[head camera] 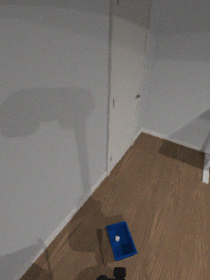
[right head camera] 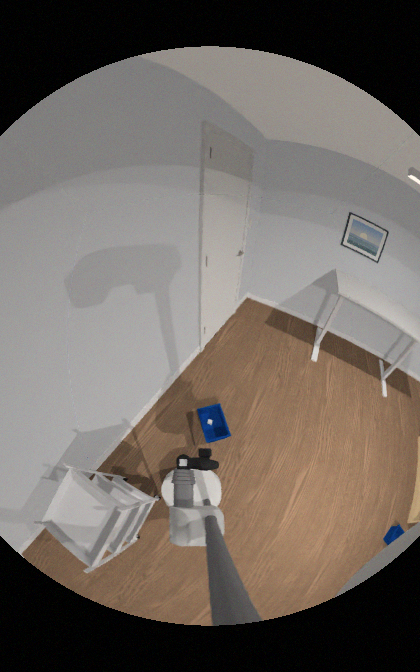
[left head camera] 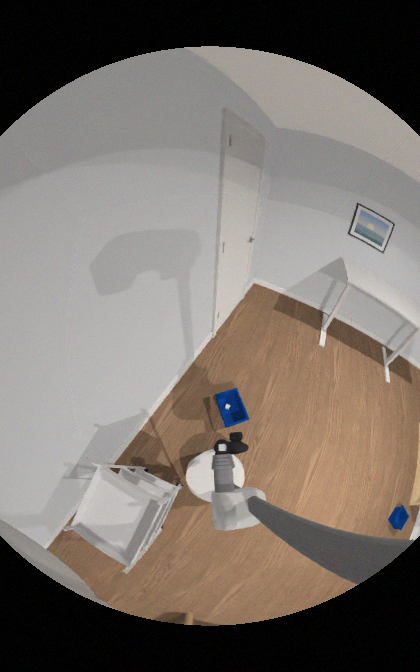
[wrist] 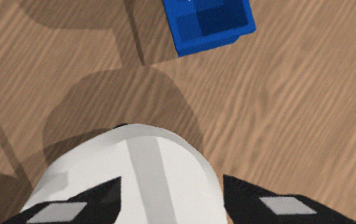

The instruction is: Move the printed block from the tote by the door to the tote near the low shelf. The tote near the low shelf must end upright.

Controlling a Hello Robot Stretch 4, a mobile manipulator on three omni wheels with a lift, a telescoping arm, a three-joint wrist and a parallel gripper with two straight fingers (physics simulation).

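Frame: origin at the robot's base, x ahead, y left, z up, level; centimetres.
Seen in the pictures: gripper, between the fingertips: (wrist: 172, 191).
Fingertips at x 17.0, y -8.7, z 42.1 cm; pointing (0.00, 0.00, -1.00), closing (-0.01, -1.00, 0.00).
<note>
Pixels of each thing's middle, then the offset from my fingertips to it. "pt": a spot on its surface instead. Level surfaces: height alone.
- small white block, middle of its body: (right head camera: 209, 421) (head camera: 117, 238) dx +41.6, dy -5.5, dz -42.3 cm
- white door, a spot on its surface: (right head camera: 225, 240) pt dx +156.8, dy -19.0, dz +67.5 cm
- white table, height of its surface: dz +50.1 cm
A small white block (head camera: 117, 238) (left head camera: 227, 406) (right head camera: 209, 422) lies inside the blue tote by the door (head camera: 131, 238) (left head camera: 243, 404) (right head camera: 225, 420) (wrist: 210, 46), which stands upright on the floor. A second blue tote (left head camera: 398, 518) (right head camera: 394, 535) is on the floor at the far right; its exact pose is too small to tell. My gripper (wrist: 172, 191) is open and empty, pointing down above the robot's white base. It is on the near side of the door tote, apart from it. The head views show its dark body from above, and its fingertips are hidden there.
White furniture with slats (left head camera: 112, 510) (right head camera: 77, 505) stands at the lower left by the wall. A white door (head camera: 127, 90) (left head camera: 240, 225) (right head camera: 225, 240) is behind the near tote. A white table (left head camera: 385, 295) (right head camera: 375, 305) stands at the right wall. Pale wooden furniture (left head camera: 416, 470) (right head camera: 416, 485) shows at the right edge.
</note>
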